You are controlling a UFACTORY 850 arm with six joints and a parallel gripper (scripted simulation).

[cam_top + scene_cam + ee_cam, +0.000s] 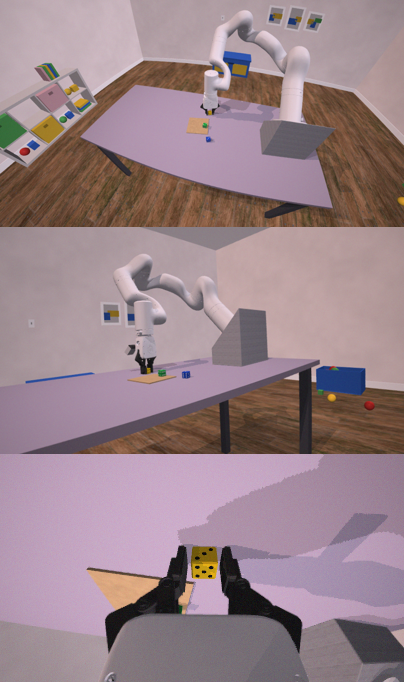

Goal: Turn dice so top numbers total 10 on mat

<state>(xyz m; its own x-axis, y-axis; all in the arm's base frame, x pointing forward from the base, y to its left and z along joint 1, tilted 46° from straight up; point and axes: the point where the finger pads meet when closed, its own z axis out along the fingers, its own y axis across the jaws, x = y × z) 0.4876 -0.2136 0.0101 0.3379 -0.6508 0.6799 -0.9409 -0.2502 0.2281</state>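
My hand is 10 mm above the yellow die. Also, from my hand: blue die (40 mm behind, 240 mm to the left, 10 mm below); tan mat (50 mm ahead, 130 mm to the left, 20 mm below); green die (10 mm ahead, 130 mm to the left, 10 mm below).
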